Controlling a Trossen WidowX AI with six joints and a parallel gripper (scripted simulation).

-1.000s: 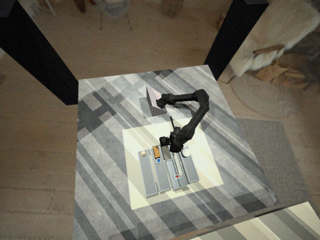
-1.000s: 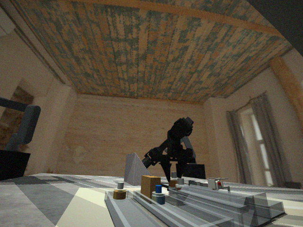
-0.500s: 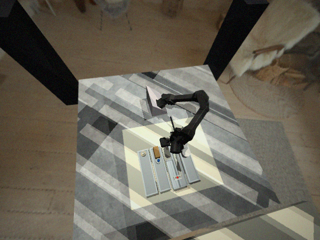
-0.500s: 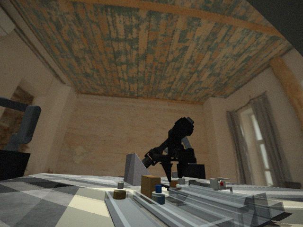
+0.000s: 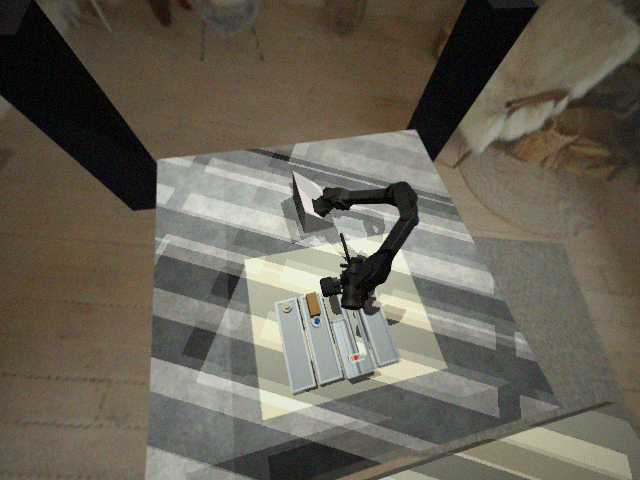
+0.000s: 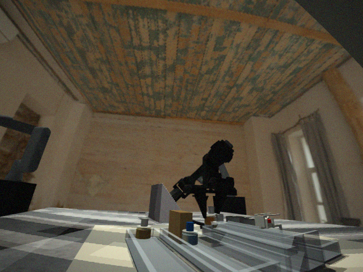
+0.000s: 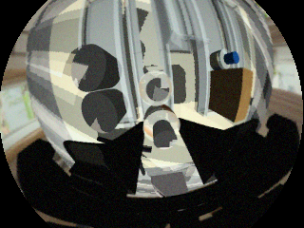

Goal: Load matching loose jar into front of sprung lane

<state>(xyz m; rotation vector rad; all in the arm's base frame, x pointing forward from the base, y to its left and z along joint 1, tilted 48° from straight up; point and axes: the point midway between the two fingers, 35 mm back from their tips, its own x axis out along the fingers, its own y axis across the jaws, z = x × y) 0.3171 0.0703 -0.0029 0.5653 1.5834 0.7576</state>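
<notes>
Right now the brown box is 12 cm to the right of my gripper tip, 4 cm ahead of it and 1 cm below it. Also, from my gripper tip: blue-capped jar (12 cm to the right, 10 cm ahead, 2 cm below); then red mark (23 cm ahead, 2 cm to the right, 2 cm above); then sprung lane (17 cm ahead, 3 cm below, 1 cm to the right).
</notes>
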